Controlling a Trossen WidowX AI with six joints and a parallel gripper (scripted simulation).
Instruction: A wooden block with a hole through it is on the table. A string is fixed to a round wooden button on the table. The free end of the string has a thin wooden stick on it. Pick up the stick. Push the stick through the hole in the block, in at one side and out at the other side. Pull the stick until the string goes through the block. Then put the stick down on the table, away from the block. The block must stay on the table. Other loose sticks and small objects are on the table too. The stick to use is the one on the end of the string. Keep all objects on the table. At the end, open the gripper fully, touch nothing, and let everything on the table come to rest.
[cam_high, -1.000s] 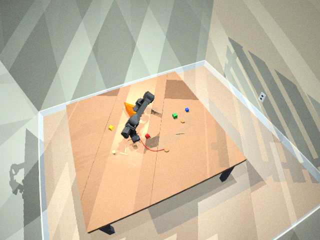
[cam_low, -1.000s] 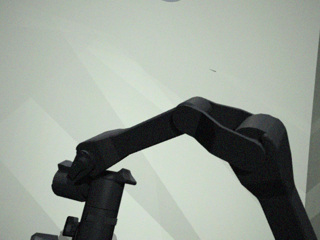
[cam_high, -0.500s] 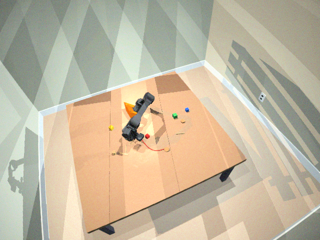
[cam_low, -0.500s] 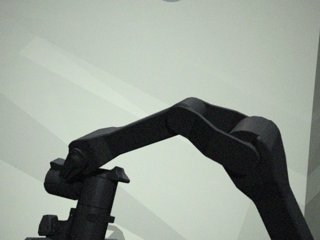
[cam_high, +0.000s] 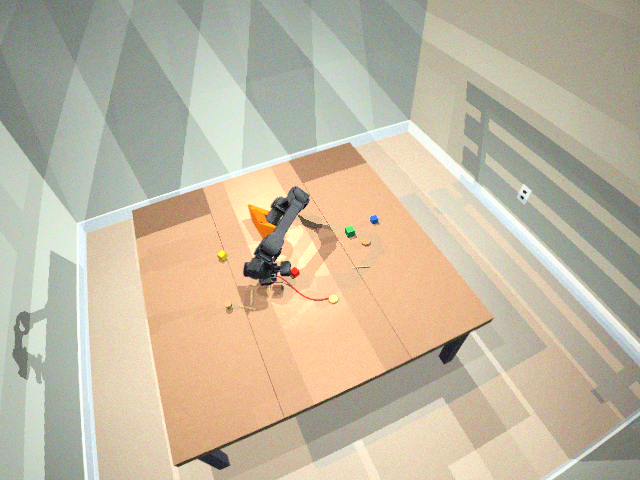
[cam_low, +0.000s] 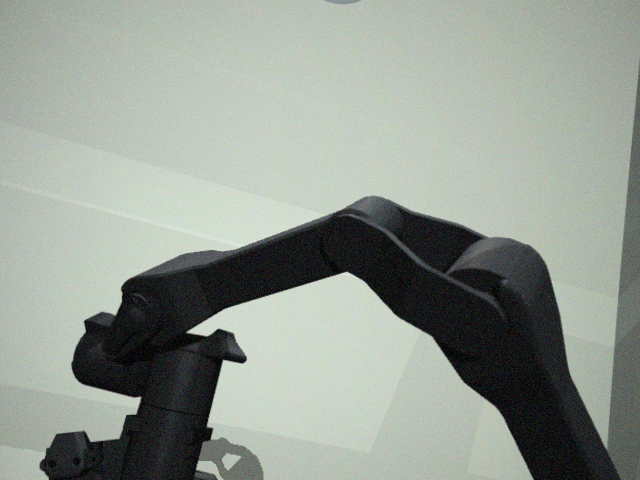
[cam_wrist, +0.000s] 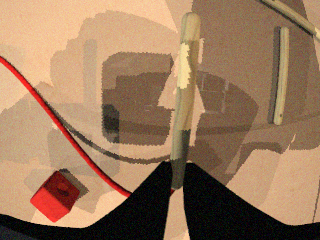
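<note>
The red cube lies 3 cm behind my gripper tip, 11 cm to the left of it and 5 cm below it. Round my gripper tip: blue cube: 17 cm behind, 57 cm to the left, 5 cm below; green cube: 15 cm behind, 43 cm to the left, 4 cm below; yellow cube: 24 cm behind, 16 cm to the right, 4 cm below.
</note>
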